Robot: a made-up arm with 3 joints. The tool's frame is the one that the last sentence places.
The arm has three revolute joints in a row. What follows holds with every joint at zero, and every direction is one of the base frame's. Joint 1 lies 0.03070 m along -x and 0.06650 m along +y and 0.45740 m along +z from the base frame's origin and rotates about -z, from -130.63 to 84.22 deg. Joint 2 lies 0.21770 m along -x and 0.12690 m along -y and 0.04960 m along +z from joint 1 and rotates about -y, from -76.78 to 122.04 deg. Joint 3 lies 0.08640 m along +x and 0.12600 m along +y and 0.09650 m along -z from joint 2 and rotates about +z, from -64.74 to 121.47 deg. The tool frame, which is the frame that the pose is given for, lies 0.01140 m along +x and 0.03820 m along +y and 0.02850 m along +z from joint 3; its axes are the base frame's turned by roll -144.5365, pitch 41.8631 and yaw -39.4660 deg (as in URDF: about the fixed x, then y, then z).
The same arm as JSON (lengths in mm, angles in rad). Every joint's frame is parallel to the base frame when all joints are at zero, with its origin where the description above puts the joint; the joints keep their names.
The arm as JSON. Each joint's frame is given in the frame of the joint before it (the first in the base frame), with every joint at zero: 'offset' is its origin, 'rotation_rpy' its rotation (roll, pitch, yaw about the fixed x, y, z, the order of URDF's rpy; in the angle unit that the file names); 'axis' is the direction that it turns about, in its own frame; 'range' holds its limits. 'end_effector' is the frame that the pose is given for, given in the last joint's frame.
{"length_unit": "mm", "angle_unit": "rad", "chain": [
  {"id": "joint 1", "offset": [-30.7, 66.5, 457.4], "rotation_rpy": [0.0, 0.0, 0.0], "axis": [0.0, 0.0, -1.0], "range": [-2.2799, 1.4699]},
  {"id": "joint 2", "offset": [-217.7, -126.9, 49.6], "rotation_rpy": [0.0, 0.0, 0.0], "axis": [0.0, -1.0, 0.0], "range": [-1.3401, 2.13]},
  {"id": "joint 3", "offset": [86.4, 126.0, -96.5], "rotation_rpy": [0.0, 0.0, 0.0], "axis": [0.0, 0.0, 1.0], "range": [-1.1299, 2.1201]}
], "end_effector": {"offset": [11.4, 38.2, 28.5], "rotation_rpy": [-2.5226, 0.7306, -0.6888]}}

